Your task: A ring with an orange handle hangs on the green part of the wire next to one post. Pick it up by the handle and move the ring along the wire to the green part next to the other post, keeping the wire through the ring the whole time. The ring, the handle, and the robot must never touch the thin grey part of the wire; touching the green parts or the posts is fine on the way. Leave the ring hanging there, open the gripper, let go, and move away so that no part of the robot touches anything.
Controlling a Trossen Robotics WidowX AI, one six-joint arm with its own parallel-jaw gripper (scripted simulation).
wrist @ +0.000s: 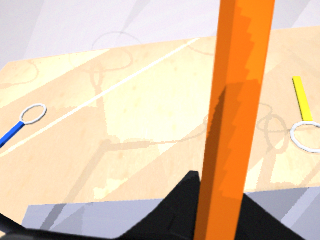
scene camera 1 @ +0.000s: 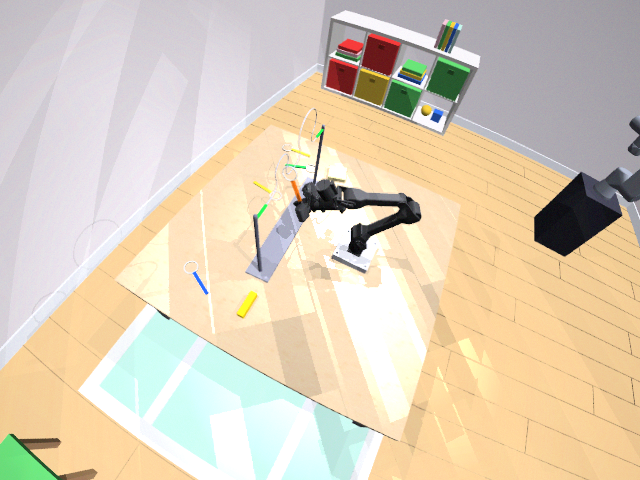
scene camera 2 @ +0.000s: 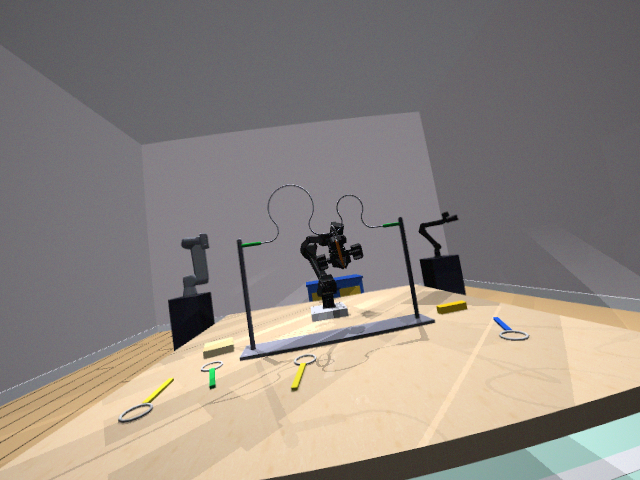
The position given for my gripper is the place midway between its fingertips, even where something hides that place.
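Observation:
I can see my gripper (scene camera 2: 344,267). It is the same gripper (wrist: 202,180) that I find in the wrist view, and scene camera 1 gives me a sight of my gripper (scene camera 1: 294,203) too.

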